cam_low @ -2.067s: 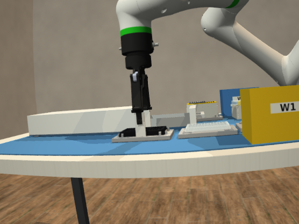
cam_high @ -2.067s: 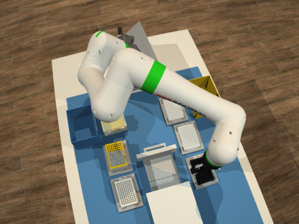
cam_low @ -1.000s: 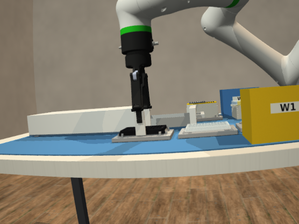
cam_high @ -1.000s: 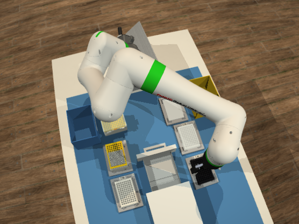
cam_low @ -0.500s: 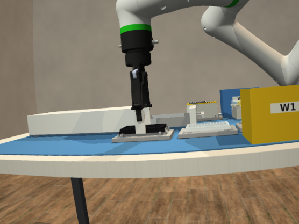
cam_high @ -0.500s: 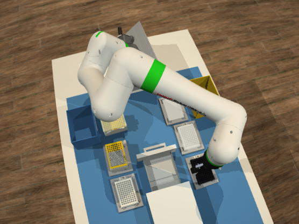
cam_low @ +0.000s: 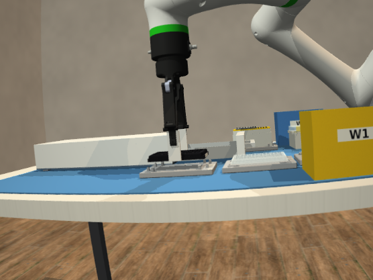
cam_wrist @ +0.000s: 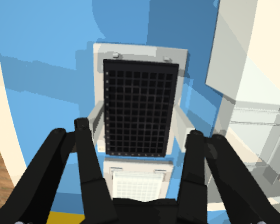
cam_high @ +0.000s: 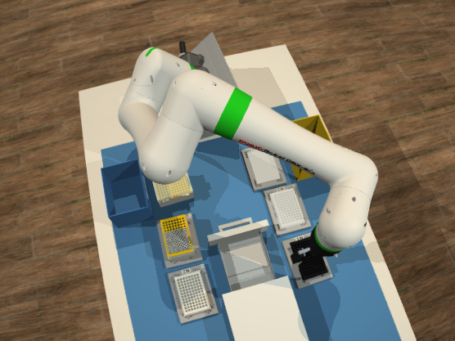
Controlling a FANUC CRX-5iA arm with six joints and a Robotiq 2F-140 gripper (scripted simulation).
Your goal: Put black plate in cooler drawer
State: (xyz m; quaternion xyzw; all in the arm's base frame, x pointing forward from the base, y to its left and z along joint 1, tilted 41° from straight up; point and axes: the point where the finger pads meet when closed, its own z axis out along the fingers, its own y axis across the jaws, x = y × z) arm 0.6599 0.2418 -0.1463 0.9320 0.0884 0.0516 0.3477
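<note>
Right now the drawer is 200 mm to the right of my hand and 30 mm below it. Also, from my hand: yellow bin W1: 380 mm behind, 80 mm to the left, 20 mm below; black plate: 20 mm below; cooler CD: 180 mm to the right, 130 mm ahead, 30 mm below.
</note>
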